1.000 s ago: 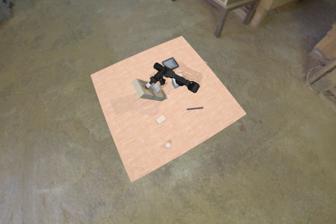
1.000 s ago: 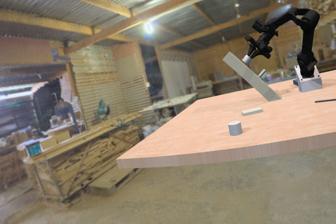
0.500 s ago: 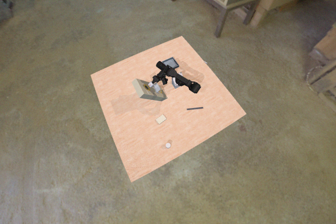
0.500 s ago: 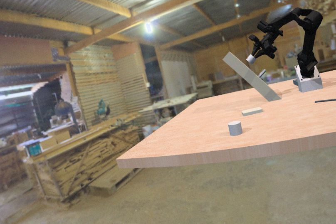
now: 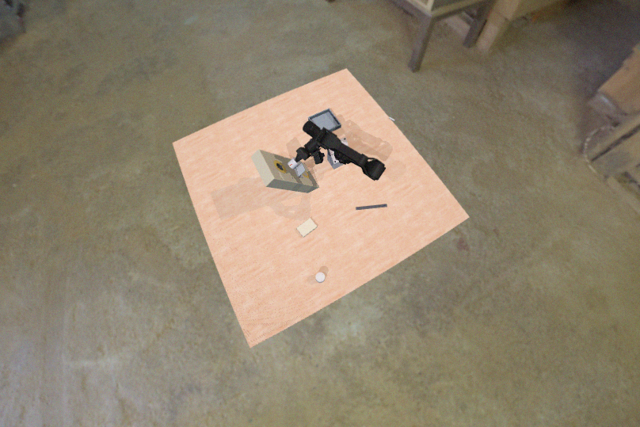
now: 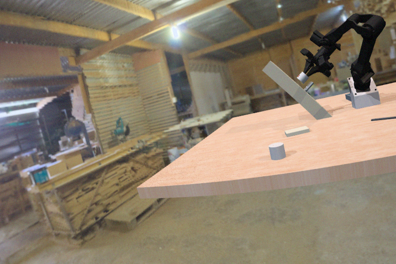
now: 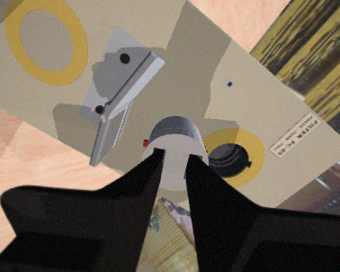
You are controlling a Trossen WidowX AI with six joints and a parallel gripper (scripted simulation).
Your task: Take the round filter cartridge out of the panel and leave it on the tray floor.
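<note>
My gripper tip is now 10 mm short of the round filter cartridge and 10 mm above it. Round my gripper tip: flat beige block 70 mm ahead, 270 mm to the left, 200 mm below; then beige service panel 50 mm ahead, 10 mm to the left, 60 mm below; then grey tray 300 mm behind, 300 mm to the right, 200 mm below.
</note>
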